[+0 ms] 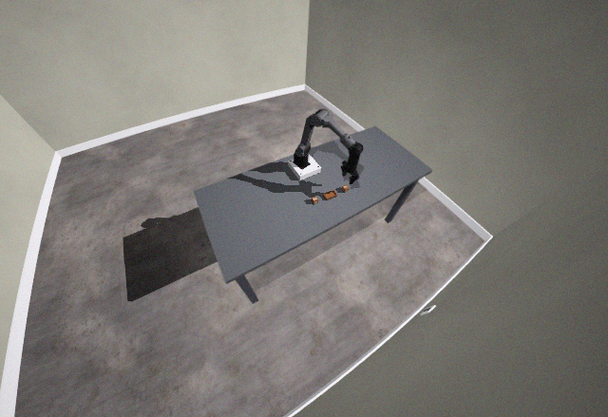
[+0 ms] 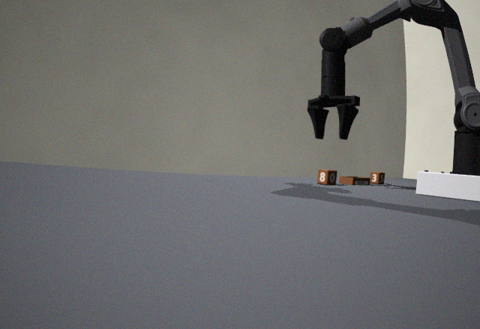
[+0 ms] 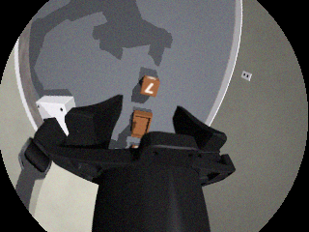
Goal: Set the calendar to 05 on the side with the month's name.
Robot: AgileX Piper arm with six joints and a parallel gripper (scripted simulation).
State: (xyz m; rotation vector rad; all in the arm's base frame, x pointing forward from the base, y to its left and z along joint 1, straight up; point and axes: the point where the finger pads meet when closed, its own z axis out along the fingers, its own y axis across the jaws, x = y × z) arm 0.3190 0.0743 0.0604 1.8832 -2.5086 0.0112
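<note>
Right now the cube is 60 mm behind my hand, 210 mm to the right of it and 90 mm below it. From my hand the other things lie so: brown calendar tray (30 mm behind, 100 mm to the right, 100 mm below).
</note>
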